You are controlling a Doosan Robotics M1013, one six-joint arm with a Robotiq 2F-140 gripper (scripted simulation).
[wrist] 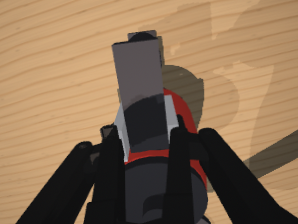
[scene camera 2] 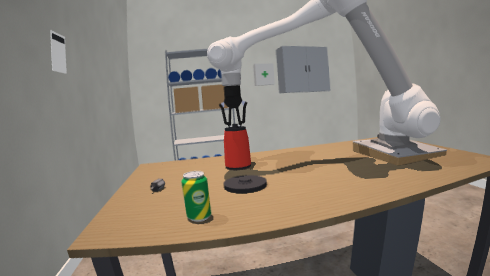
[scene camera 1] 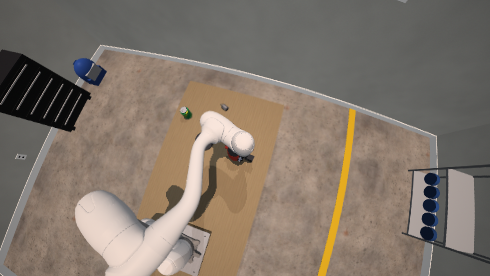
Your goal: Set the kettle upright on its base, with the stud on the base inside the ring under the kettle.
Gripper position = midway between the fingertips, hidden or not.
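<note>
I can see my gripper (wrist: 147,110). There is a red kettle (scene camera 2: 236,142) that I can see as well.
</note>
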